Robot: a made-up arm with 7 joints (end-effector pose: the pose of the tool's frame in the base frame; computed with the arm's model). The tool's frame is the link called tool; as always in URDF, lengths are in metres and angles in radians. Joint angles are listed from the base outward.
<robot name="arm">
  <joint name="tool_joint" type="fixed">
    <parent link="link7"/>
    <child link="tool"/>
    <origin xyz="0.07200 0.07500 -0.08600"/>
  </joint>
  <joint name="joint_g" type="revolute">
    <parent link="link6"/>
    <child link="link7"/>
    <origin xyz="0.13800 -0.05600 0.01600"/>
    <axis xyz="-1 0 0"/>
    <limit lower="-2.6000" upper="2.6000" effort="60" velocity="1.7"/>
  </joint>
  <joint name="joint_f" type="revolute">
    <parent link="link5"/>
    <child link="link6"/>
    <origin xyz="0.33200 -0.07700 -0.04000"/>
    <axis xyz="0 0 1"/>
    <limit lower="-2.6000" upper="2.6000" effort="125" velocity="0.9"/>
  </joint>
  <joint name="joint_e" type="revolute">
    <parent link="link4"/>
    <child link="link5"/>
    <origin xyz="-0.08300 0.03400 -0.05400"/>
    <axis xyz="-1 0 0"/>
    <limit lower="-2.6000" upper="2.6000" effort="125" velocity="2"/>
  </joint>
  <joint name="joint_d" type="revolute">
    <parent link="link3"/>
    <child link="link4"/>
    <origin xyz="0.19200 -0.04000 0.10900"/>
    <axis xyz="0 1 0"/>
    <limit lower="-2.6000" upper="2.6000" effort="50" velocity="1.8"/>
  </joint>
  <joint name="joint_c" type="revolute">
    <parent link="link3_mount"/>
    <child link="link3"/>
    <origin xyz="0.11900 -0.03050 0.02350"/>
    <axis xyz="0 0 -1"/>
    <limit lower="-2.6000" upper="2.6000" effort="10" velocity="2.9"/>
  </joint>
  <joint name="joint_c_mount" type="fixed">
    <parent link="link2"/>
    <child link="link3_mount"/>
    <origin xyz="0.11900 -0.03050 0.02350"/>
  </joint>
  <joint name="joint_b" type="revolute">
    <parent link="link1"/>
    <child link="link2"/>
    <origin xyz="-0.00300 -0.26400 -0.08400"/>
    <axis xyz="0 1 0"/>
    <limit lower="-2.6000" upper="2.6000" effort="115" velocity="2.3"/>
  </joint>
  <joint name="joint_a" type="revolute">
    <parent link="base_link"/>
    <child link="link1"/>
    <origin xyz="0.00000 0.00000 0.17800"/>
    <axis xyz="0 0 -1"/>
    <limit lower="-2.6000" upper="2.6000" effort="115" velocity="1.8"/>
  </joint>
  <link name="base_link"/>
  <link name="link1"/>
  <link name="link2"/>
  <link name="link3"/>
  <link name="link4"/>
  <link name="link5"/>
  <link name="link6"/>
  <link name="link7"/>
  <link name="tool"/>
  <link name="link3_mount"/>
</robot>
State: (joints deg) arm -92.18 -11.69 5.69 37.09 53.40 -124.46 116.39
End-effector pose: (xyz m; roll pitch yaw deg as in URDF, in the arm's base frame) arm 0.4718 0.4006 0.3697 -111.34 -56.18 -27.40
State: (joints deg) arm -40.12 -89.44 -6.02 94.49 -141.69 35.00 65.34
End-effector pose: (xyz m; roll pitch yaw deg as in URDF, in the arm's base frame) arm 0.3786 0.0552 0.4923 73.59 -19.13 13.92
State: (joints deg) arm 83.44 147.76 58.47 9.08 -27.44 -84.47 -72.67
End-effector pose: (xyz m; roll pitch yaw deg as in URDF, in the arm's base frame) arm -0.8962 0.1534 0.0016 -86.32 -52.31 -135.37
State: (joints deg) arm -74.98 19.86 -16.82 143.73 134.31 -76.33 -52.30
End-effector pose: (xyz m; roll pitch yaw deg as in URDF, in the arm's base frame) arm 0.1885 0.0639 -0.1324 41.41 41.59 -177.60
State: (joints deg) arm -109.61 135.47 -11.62 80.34 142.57 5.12 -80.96
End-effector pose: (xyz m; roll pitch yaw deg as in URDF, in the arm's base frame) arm 0.4151 -0.4033 0.0129 104.84 -38.20 -67.00
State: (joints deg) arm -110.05 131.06 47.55 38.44 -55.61 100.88 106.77
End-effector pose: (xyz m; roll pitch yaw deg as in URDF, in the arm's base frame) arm 0.7287 -0.2484 -0.3925 -13.52 79.66 148.55
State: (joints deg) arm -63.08 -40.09 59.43 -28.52 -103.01 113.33 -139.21
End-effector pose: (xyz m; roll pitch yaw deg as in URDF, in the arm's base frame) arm 0.6336 -0.2846 0.5336 7.99 -5.06 -151.29
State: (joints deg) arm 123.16 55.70 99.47 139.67 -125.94 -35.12 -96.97
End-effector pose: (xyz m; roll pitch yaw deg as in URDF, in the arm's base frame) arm -0.1666 -0.1696 -0.1520 90.05 29.94 -41.75
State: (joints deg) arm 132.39 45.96 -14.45 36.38 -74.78 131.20 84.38
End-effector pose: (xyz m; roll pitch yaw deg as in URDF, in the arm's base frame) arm -0.3888 -0.2995 -0.2708 18.11 -51.51 -116.88
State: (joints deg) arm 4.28 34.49 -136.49 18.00 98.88 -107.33 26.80
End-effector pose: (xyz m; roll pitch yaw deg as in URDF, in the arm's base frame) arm 0.1874 0.0181 0.3624 32.73 -61.16 -16.40
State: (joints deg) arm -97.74 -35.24 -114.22 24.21 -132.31 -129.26 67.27
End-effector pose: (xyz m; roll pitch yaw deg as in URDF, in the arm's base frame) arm 0.2462 -0.0199 0.1252 -160.09 17.26 9.87
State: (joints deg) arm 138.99 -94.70 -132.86 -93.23 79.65 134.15 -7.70
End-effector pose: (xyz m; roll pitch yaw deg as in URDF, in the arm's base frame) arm 0.1701 0.1917 0.1690 143.02 33.01 -105.91
